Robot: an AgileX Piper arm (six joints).
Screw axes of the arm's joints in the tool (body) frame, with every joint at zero. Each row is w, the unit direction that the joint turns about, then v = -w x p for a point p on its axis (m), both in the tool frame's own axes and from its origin. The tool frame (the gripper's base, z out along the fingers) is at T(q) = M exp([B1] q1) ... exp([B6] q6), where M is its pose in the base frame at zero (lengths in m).
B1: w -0.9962 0 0.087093 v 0 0.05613 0
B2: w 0 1 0 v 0.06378 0 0.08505
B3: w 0 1 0 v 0.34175 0 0.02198
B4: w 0 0 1 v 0 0 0
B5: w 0 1 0 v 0.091 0 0
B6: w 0 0 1 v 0 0 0
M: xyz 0.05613 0 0.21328 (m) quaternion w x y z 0.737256 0 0.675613 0
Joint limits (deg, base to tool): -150..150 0..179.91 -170..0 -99.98..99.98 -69.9..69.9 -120..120
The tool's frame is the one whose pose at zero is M.
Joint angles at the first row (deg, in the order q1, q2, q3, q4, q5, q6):
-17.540, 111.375, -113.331, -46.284, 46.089, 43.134
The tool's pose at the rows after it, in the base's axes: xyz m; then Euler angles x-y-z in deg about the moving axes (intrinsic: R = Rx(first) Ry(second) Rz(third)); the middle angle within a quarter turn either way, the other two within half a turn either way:
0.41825 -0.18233 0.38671 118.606 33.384 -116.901
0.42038 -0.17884 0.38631 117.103 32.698 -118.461
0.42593 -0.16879 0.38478 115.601 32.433 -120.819
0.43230 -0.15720 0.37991 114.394 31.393 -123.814
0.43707 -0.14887 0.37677 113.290 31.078 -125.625
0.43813 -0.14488 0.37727 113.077 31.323 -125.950
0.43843 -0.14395 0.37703 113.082 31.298 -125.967
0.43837 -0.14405 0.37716 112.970 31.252 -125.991
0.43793 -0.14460 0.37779 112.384 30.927 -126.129
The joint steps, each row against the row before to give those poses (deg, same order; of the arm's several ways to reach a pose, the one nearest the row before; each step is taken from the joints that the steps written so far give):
0.106, 0.146, 0.000, -1.485, 0.124, 0.001
0.833, 0.280, 0.001, -2.761, 0.677, 0.000
1.818, 0.530, -0.085, -3.291, 1.032, 0.000
2.123, 0.873, -0.001, -3.540, 2.001, -0.001
1.454, 0.637, 0.001, -2.481, 1.015, 0.119
0.574, 0.000, -0.035, -0.422, 0.238, -0.001
0.143, 0.031, 0.003, -0.092, 0.133, 0.114
-0.001, 0.001, -0.003, -0.130, 0.027, -0.002
0.001, 0.000, 0.000, -0.708, 0.228, 0.001

